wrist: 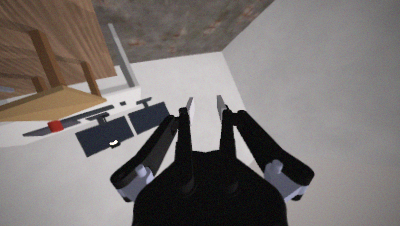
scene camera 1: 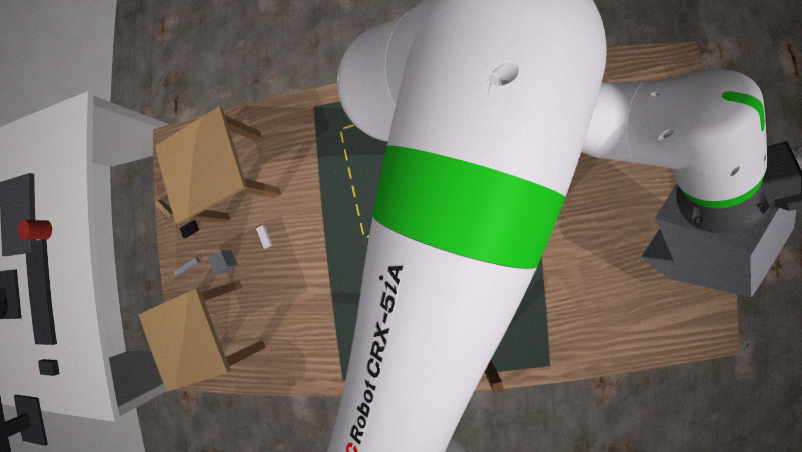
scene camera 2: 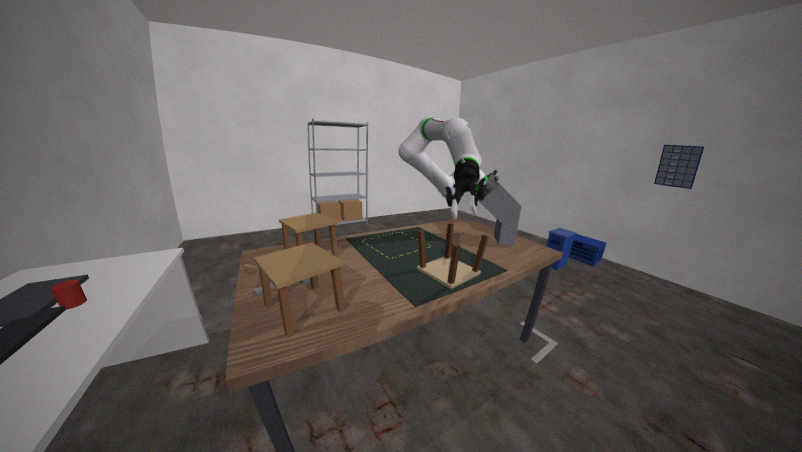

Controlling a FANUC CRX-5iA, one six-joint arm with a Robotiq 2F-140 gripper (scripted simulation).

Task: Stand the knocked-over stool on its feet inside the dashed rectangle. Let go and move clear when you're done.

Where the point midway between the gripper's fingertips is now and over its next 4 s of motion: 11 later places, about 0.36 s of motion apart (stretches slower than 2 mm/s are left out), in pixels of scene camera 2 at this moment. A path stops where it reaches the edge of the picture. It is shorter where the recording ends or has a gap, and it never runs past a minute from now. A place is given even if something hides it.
The gripper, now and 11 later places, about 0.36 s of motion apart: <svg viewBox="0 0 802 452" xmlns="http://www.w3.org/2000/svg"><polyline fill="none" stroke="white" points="463,213 497,204 528,203 547,214 543,228 524,242 497,247 470,241 457,237 457,238 457,238 457,241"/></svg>
